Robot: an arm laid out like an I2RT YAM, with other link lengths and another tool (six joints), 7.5 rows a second.
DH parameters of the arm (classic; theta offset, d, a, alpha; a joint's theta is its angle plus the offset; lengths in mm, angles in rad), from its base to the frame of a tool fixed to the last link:
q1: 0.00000 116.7 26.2 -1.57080
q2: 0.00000 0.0 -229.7 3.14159
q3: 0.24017 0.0 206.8 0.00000
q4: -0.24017 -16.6 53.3 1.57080
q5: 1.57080 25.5 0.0 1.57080
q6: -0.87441 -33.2 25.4 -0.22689
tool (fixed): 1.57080 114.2 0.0 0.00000
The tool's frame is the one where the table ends.
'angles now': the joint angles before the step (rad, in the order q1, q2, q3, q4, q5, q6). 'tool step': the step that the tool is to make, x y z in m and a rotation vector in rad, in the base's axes. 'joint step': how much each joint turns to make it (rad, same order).
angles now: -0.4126 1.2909 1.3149 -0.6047 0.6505 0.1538
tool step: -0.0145 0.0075 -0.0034 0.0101 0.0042 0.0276
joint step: -0.0003 -0.0790 -0.0631 -0.0172 -0.0275 -0.0112
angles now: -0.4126 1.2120 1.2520 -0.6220 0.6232 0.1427
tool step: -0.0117 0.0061 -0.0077 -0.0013 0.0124 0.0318
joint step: -0.0004 -0.0750 -0.0815 0.0116 -0.0236 -0.0279
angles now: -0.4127 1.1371 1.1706 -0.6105 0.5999 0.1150
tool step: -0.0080 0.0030 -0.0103 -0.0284 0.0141 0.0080
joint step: 0.0000 -0.0583 -0.0945 0.0561 0.0103 -0.0377
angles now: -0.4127 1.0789 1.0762 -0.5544 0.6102 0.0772
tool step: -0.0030 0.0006 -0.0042 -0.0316 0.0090 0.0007
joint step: 0.0001 -0.0269 -0.0497 0.0473 0.0164 -0.0345
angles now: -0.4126 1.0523 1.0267 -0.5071 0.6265 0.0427
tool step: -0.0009 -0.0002 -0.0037 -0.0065 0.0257 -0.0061
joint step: 0.0000 0.0000 -0.0185 0.0054 0.0136 -0.0134
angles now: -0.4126 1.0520 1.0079 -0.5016 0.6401 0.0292
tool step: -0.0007 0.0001 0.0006 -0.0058 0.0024 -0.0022
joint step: 0.0001 -0.0030 -0.0013 0.0015 0.0052 -0.0052
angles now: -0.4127 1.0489 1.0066 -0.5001 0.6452 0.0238
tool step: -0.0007 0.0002 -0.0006 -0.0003 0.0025 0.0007
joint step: -0.0007 -0.0037 -0.0045 0.0000 -0.0005 -0.0023
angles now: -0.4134 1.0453 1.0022 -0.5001 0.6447 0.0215
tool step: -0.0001 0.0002 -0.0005 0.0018 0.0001 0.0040
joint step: -0.0002 -0.0023 -0.0027 0.0001 -0.0044 -0.0010
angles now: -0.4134 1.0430 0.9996 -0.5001 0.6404 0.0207
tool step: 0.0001 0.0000 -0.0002 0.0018 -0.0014 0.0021
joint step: -0.0005 -0.0005 -0.0005 0.0002 -0.0034 0.0007
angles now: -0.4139 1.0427 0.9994 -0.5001 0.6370 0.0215
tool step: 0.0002 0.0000 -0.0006 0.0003 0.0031 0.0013
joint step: 0.0004 0.0007 -0.0022 0.0009 -0.0003 -0.0016
